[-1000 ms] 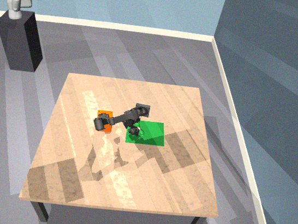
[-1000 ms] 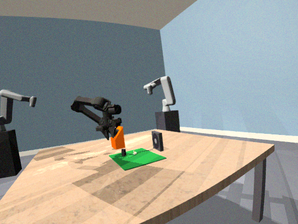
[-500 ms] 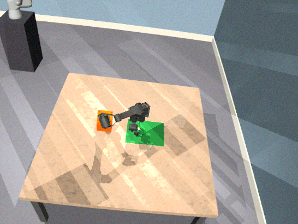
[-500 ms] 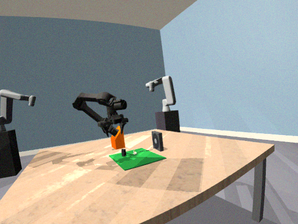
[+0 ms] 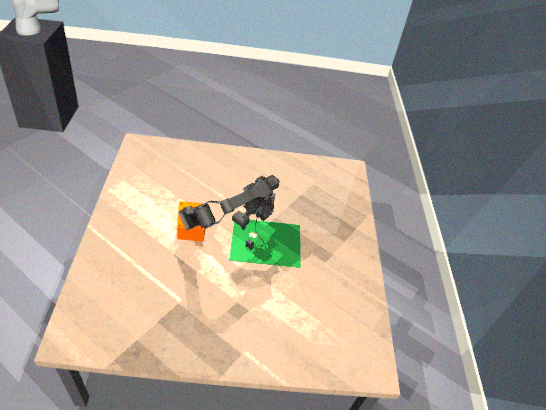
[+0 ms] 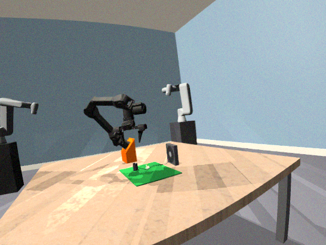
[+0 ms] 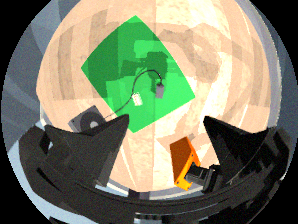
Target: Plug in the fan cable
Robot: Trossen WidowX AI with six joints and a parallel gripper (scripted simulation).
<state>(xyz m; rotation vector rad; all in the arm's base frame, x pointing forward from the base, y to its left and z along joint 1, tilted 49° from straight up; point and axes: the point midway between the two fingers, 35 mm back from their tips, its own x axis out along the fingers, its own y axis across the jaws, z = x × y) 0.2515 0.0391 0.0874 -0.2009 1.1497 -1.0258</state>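
Right now my gripper tip is 10 mm short of the dark cable plug and 140 mm above it. Also, from my gripper tip: black fan 40 mm ahead, 220 mm to the left, 100 mm below; then green board 80 mm ahead, 40 mm to the left, 170 mm below.
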